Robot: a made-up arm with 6 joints. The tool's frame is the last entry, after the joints. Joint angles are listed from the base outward. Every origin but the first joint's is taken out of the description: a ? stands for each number. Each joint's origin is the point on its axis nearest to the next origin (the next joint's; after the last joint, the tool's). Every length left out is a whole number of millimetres.
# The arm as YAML. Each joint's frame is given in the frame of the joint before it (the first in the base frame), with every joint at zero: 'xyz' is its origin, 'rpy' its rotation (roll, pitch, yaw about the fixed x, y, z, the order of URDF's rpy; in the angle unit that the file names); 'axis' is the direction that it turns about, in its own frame. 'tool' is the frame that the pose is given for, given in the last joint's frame.
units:
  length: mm
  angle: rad
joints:
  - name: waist
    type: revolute
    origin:
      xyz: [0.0, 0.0, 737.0]
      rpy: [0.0, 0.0, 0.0]
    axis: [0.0, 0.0, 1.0]
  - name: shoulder
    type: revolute
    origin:
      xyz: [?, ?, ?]
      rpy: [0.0, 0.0, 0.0]
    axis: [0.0, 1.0, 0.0]
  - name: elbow
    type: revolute
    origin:
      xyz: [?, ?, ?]
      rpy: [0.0, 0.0, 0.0]
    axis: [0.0, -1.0, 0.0]
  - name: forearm
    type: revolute
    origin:
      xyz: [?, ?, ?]
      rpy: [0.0, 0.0, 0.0]
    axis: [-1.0, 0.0, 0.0]
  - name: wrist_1
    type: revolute
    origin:
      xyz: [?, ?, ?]
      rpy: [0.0, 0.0, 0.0]
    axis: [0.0, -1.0, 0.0]
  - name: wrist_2
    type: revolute
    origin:
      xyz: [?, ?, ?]
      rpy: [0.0, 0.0, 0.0]
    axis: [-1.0, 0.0, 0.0]
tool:
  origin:
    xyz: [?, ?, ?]
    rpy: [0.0, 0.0, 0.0]
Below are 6 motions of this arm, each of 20 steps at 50 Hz.
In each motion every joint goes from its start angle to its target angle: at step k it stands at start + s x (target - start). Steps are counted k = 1, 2, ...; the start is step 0. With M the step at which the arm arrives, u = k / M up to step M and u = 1 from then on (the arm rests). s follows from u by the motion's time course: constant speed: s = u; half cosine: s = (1 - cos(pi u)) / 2; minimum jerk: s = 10 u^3 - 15 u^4 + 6 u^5.
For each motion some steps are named. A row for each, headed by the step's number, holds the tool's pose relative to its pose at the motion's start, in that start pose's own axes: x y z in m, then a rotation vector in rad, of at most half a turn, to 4 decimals.
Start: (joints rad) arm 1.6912 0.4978 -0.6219 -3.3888 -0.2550 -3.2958
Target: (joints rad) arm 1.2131 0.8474 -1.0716 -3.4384 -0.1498 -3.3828
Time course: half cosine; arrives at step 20
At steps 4, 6, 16, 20:
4: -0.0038 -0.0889 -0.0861 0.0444 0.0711 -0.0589
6: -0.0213 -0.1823 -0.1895 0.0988 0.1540 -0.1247
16: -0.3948 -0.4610 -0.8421 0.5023 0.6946 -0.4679
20: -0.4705 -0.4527 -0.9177 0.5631 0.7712 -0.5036

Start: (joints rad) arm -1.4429 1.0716 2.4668 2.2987 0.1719 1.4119
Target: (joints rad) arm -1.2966 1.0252 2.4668 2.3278 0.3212 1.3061
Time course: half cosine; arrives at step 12
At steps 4, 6, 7, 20:
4: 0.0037 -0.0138 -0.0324 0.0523 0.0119 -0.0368
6: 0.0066 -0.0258 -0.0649 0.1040 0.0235 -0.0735
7: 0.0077 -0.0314 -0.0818 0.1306 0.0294 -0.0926
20: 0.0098 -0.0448 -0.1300 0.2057 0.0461 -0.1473

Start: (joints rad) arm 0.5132 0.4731 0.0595 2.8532 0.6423 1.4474
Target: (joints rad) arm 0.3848 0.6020 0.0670 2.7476 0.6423 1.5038
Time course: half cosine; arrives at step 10
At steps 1, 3, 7, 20:
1: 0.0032 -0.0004 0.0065 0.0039 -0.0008 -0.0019
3: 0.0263 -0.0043 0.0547 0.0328 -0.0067 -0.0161
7: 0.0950 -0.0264 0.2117 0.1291 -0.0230 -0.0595
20: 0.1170 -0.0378 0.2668 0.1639 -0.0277 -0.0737

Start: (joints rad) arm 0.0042 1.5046 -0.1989 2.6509 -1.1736 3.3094
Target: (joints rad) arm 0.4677 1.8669 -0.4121 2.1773 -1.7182 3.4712
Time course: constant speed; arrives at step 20
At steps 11, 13, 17, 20:
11: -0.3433 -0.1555 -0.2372 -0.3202 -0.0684 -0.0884
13: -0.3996 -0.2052 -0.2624 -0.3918 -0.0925 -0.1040
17: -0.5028 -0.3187 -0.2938 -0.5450 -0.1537 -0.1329
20: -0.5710 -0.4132 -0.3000 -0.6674 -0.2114 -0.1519

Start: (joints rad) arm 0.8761 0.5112 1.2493 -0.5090 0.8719 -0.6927
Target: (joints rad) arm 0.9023 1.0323 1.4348 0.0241 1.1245 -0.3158
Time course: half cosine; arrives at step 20
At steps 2, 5, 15, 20:
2: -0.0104 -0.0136 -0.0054 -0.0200 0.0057 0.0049
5: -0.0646 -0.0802 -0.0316 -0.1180 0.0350 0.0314
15: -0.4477 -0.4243 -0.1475 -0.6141 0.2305 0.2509
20: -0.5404 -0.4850 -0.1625 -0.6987 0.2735 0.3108

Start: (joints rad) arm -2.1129 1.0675 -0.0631 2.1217 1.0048 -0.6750
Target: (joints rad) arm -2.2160 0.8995 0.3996 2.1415 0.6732 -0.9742
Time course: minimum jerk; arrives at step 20
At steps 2, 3, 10, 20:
2: -0.0049 -0.0063 0.0022 -0.0008 0.0029 -0.0060
3: -0.0155 -0.0197 0.0068 -0.0025 0.0088 -0.0187
10: -0.3404 -0.3204 0.1602 -0.0343 0.1380 -0.3735
20: -0.7606 -0.5119 0.3843 -0.0529 0.2095 -0.7828

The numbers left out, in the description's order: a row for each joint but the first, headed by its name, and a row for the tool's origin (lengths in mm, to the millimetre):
shoulder: 94.0 0.0 0.0
elbow: 0.0 0.0 523.0
forearm: 1419.0 0.0 121.0
wrist_1: 0.0 0.0 0.0
wrist_2: 140.0 0.0 0.0
tool: 0.0 0.0 0.0

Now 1 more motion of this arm.
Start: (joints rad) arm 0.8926 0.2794 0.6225 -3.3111 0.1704 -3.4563
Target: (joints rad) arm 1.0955 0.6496 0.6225 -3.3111 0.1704 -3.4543
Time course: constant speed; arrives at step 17
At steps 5, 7, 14, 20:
5: 0.0791 0.0023 -0.2204 0.0097 0.1237 0.0022
7: 0.1029 0.0053 -0.3119 0.0118 0.1733 0.0034
14: 0.1494 0.0228 -0.6417 0.0109 0.3470 0.0081
20: 0.1513 0.0322 -0.7857 0.0065 0.4214 0.0103

